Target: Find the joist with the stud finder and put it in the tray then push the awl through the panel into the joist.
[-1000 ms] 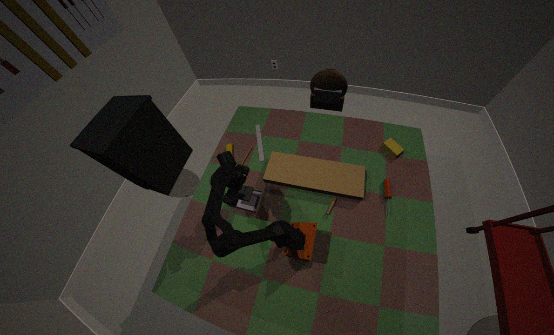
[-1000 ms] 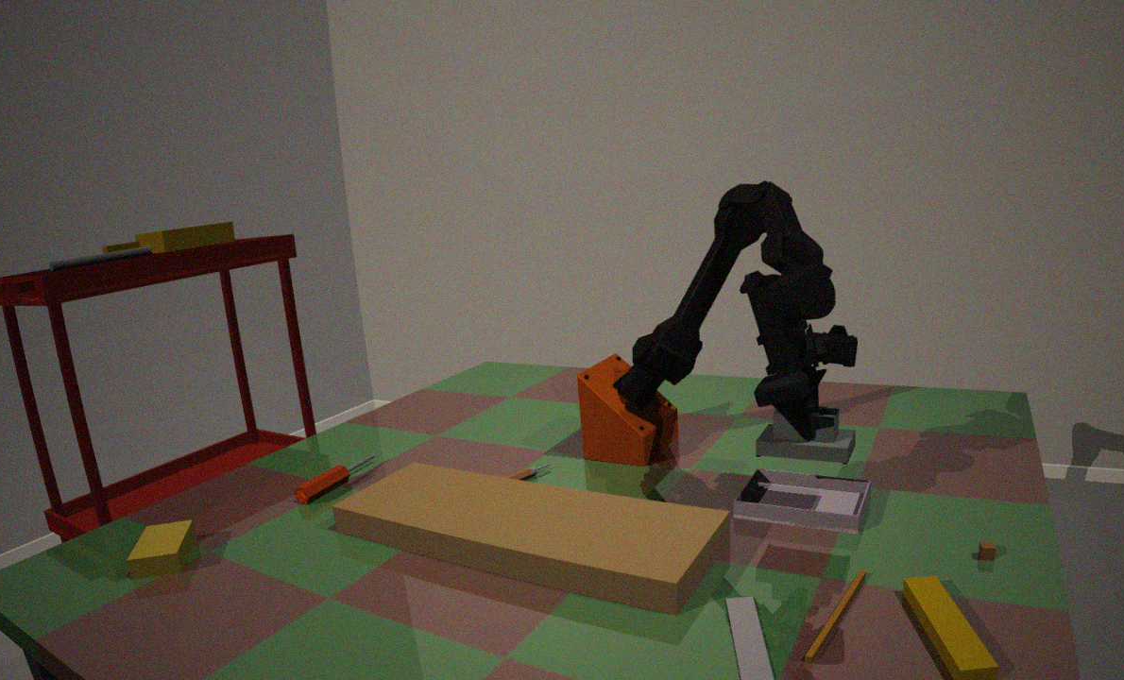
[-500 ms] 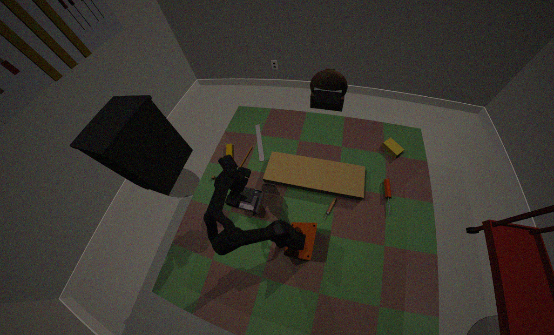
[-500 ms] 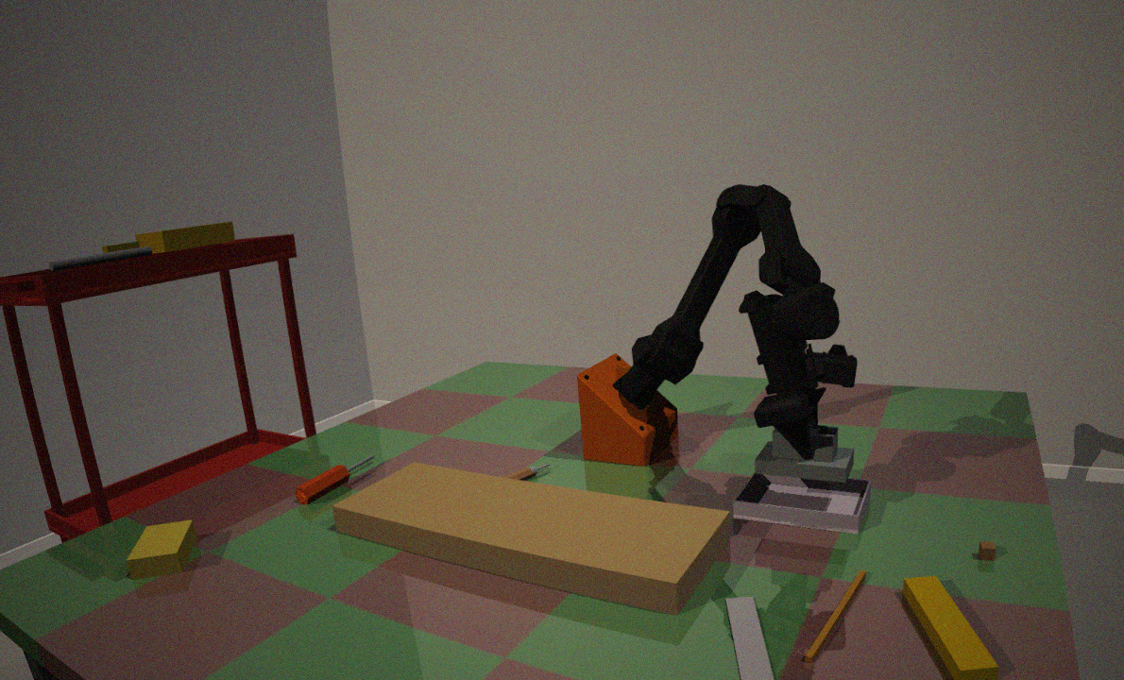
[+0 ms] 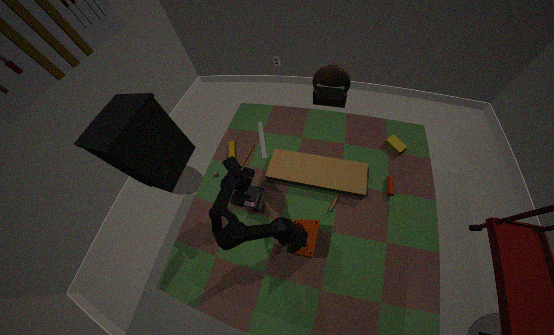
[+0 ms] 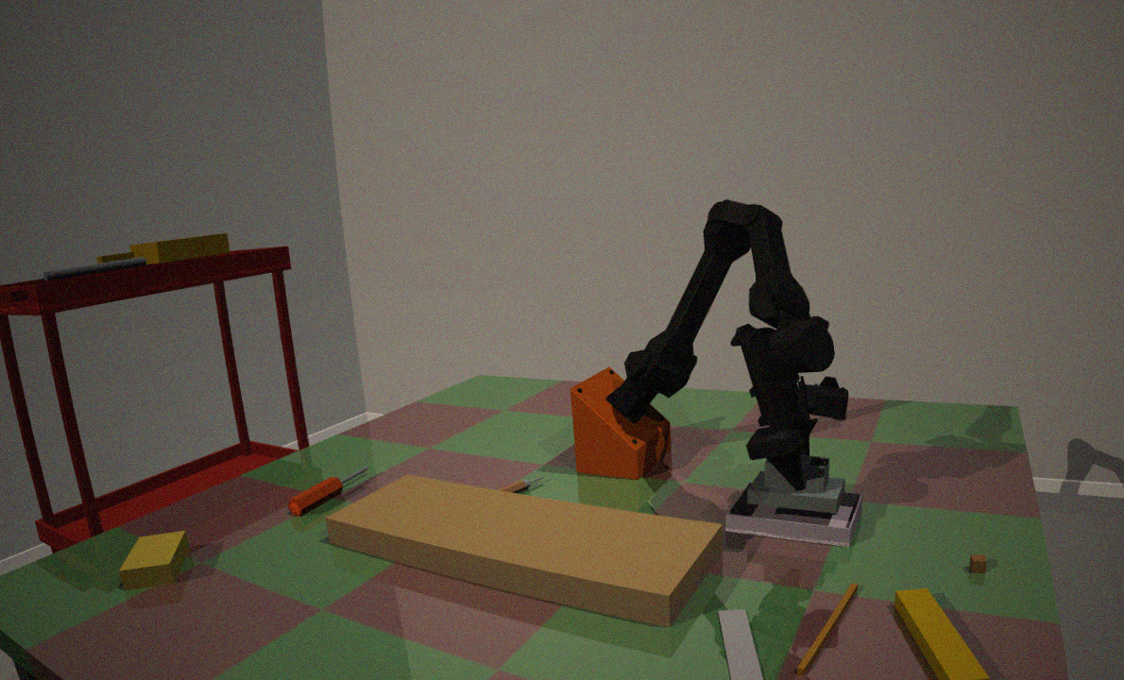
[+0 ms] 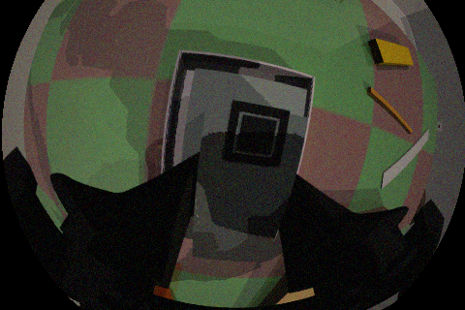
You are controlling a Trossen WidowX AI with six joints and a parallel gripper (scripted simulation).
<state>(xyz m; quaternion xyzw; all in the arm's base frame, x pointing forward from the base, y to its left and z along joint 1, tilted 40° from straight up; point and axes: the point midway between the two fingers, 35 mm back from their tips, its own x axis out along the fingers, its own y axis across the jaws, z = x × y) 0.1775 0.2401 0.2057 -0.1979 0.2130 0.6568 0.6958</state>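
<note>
My gripper tip is 4 cm above the grey tray and 1 cm to the left of it. Round my gripper tip: grey stud finder (2 cm above, 1 cm to the left); then yellow level (26 cm ahead, 18 cm to the left, 5 cm below); then pencil (25 cm ahead, 7 cm to the left, 5 cm below).
</note>
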